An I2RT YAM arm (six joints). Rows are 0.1 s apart.
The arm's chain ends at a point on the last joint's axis. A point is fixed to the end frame.
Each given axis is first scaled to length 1.
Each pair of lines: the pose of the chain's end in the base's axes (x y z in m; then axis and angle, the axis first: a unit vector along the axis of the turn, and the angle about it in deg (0 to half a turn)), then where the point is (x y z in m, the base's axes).
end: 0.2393, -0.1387, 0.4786, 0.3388, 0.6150, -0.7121, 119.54
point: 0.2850 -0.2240 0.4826
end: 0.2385, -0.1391, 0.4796, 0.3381, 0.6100, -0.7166, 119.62
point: 0.2836 -0.2247 0.4845
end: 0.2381, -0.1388, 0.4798, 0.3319, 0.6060, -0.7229, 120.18
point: 0.2826 -0.2247 0.4852
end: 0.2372, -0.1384, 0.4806, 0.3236, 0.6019, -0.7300, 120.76
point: 0.2811 -0.2246 0.4866
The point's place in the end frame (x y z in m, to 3 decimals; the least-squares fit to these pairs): 0.008 0.035 0.090
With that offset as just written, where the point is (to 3 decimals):
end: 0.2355, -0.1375, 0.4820, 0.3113, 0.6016, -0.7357, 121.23
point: 0.279 -0.224 0.488
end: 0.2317, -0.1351, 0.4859, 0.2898, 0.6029, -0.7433, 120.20
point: 0.278 -0.220 0.494
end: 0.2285, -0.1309, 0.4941, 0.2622, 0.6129, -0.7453, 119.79
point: 0.278 -0.214 0.502
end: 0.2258, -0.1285, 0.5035, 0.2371, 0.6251, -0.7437, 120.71
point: 0.277 -0.211 0.509
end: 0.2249, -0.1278, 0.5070, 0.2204, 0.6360, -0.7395, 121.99
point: 0.277 -0.210 0.510
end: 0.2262, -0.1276, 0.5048, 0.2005, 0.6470, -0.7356, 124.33
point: 0.278 -0.210 0.504
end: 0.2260, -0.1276, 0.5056, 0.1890, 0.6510, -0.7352, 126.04
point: 0.277 -0.210 0.503
